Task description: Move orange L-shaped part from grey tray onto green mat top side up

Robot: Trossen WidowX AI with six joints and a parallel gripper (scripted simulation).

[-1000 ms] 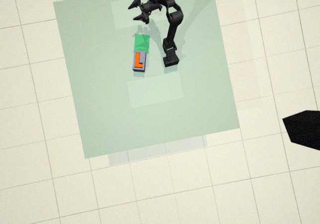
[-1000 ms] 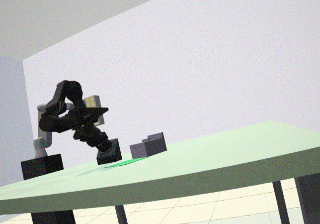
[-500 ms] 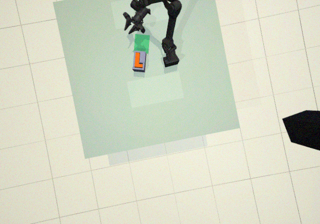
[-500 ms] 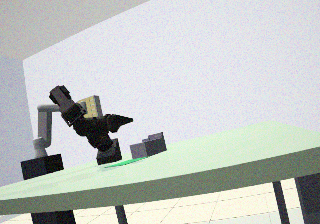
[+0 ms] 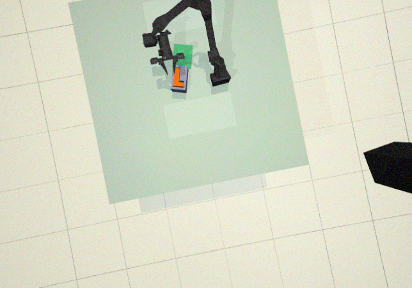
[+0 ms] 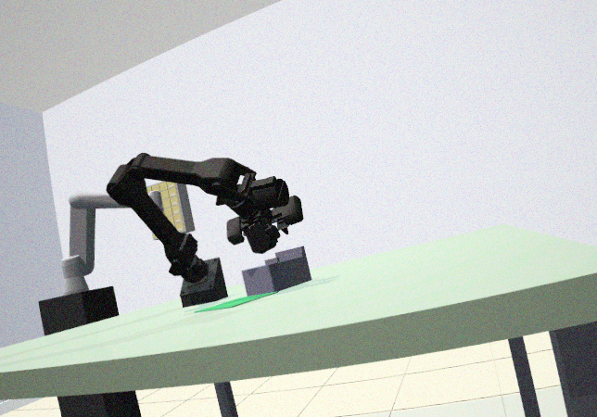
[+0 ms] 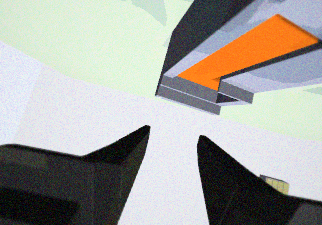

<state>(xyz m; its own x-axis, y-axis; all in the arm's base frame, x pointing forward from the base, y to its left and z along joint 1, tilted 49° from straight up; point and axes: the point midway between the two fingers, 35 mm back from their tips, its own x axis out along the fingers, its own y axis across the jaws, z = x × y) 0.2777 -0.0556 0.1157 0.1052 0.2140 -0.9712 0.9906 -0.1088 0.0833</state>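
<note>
Right now the orange L-shaped part is 3 cm behind my gripper tip, 3 cm to the left of it and 8 cm below it. Round my gripper tip: green mat 10 cm behind, 12 cm to the right, 14 cm below.
</note>
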